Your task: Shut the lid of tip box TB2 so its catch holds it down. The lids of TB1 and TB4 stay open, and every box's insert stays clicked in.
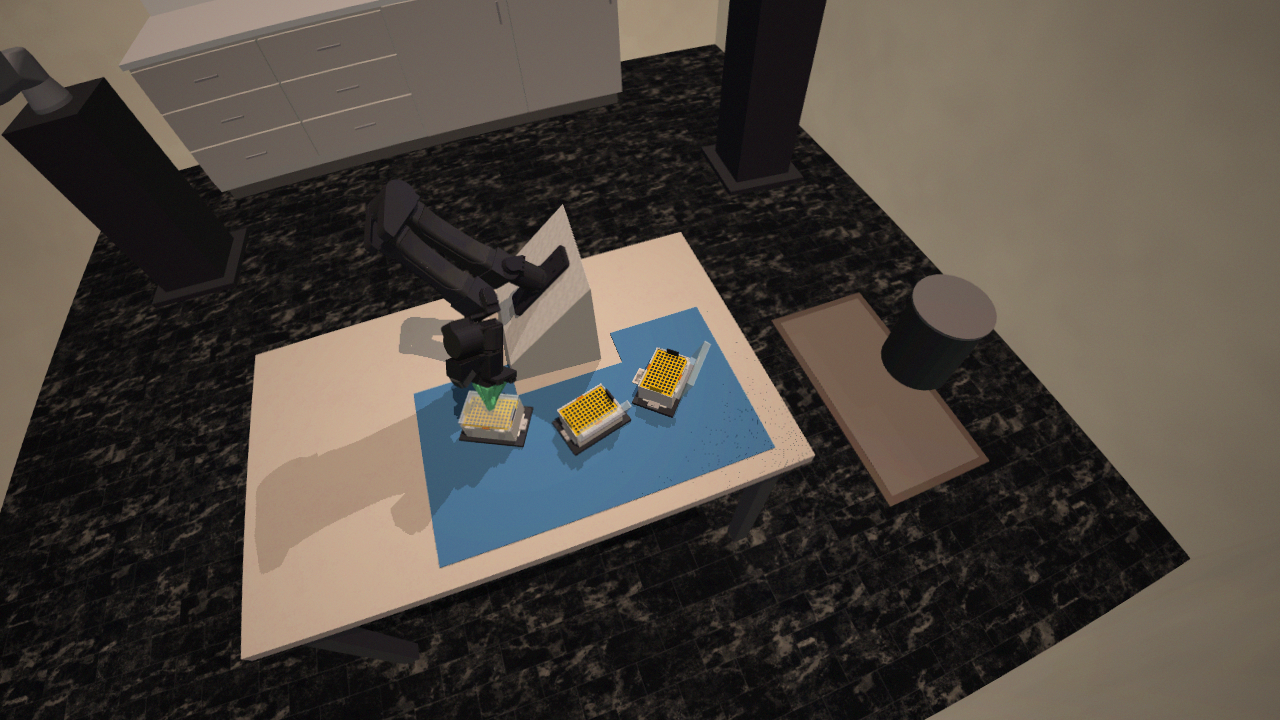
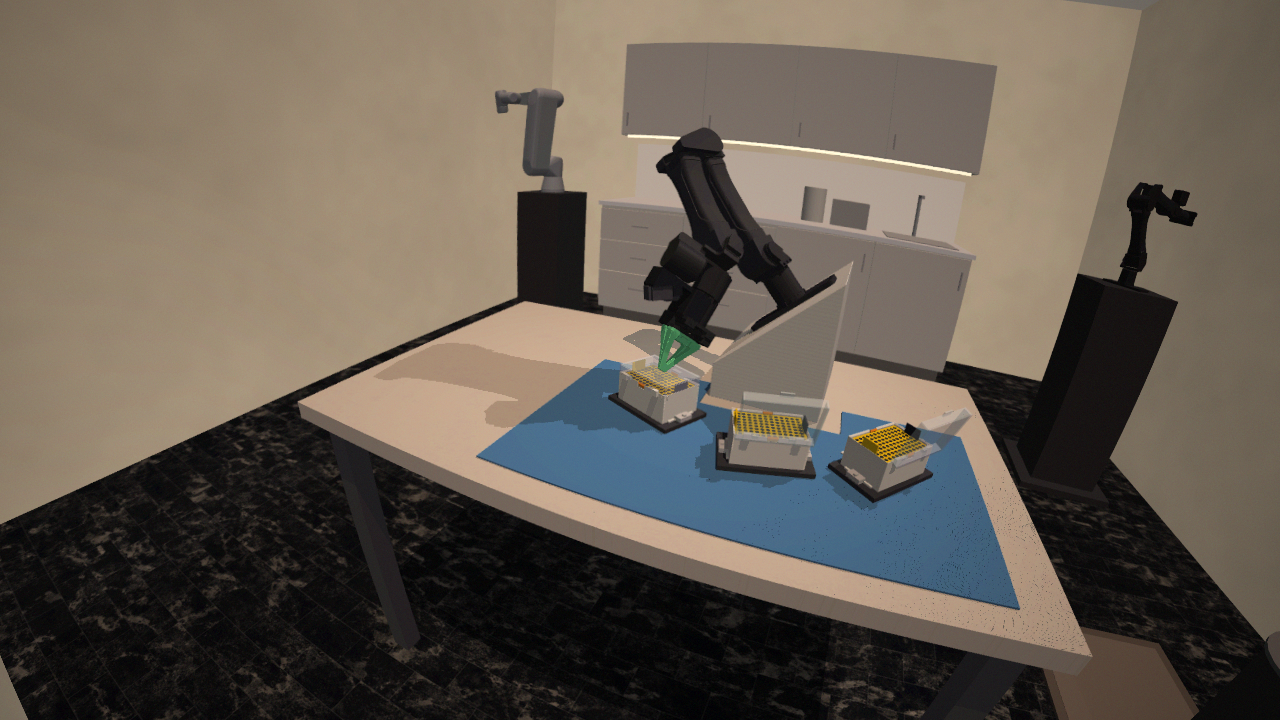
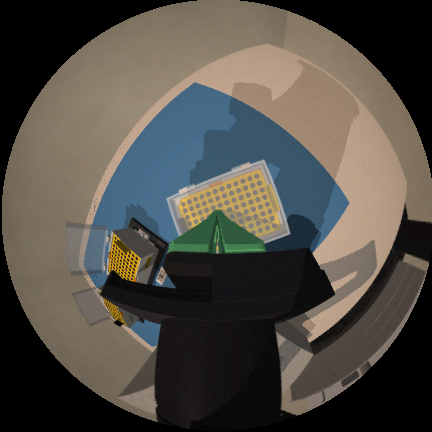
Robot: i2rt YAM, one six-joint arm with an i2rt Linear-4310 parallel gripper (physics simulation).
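Observation:
A white tip box stands at the left of the mat, its clear lid lying over the yellow insert. Whether its catch holds cannot be told. My gripper is shut and empty, green fingertips pointing down at the lid's top, touching or very close to it. The middle tip box and the right tip box have their clear lids open and their yellow inserts seated. The box labels cannot be read.
The boxes stand on dark bases on a blue mat on the table. A pale slanted arm mount stands behind the mat. The open lids rise beside the middle and right boxes.

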